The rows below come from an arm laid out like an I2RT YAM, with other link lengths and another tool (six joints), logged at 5 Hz.
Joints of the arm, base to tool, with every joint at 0 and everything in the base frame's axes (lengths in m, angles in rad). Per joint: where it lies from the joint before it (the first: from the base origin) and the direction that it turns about. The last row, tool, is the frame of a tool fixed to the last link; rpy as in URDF.
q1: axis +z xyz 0 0 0.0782
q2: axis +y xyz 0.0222 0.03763 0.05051
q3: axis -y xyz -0.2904 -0.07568 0
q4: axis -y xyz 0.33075 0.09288 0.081
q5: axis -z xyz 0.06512 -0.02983 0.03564
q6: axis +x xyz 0.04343 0 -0.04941
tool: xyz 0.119 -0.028 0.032 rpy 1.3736 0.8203 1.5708
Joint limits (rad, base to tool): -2.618..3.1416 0..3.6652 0..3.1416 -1.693..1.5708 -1.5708..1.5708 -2.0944..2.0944
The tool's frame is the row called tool.
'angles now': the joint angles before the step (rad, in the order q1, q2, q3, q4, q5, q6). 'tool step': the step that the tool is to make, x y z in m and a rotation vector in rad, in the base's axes. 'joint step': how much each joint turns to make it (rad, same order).
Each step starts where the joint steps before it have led.
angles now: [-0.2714, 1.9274, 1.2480, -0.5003, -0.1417, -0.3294]
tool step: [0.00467, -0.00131, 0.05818, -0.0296, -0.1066, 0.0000]
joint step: [0.0000, -0.1114, 0.0000, -0.0007, -0.0001, 0.0000]
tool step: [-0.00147, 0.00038, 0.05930, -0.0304, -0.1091, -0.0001]
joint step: [0.0000, -0.1129, 0.0000, 0.0004, 0.0001, 0.0000]
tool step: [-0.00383, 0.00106, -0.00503, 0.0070, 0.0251, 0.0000]
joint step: [0.0000, 0.0027, -0.0004, -0.0230, 0.0000, 0.0000]
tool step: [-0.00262, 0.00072, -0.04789, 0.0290, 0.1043, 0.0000]
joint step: [0.0000, 0.0866, 0.0000, -0.0217, 0.0000, 0.0000]
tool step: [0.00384, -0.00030, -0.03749, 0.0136, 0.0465, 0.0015]
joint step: [0.0011, 0.0797, 0.0000, 0.0312, -0.0008, 0.0000]
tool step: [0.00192, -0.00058, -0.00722, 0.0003, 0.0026, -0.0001]
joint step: [0.0000, 0.0172, 0.0000, 0.0145, 0.0004, 0.0000]
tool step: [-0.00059, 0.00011, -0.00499, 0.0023, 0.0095, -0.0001]
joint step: [0.0000, 0.0095, 0.0000, -0.0003, 0.0003, 0.0000]
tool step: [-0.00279, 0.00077, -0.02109, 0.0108, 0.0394, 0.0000]
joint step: [0.0000, 0.0404, 0.0000, -0.0005, 0.0001, 0.0000]
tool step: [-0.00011, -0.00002, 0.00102, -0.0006, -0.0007, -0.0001]
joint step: [0.0000, -0.0022, 0.0000, -0.0014, 0.0004, 0.0000]
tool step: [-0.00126, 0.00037, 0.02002, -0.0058, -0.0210, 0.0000]
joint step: [0.0000, -0.0432, 0.0000, -0.0214, 0.0000, 0.0000]
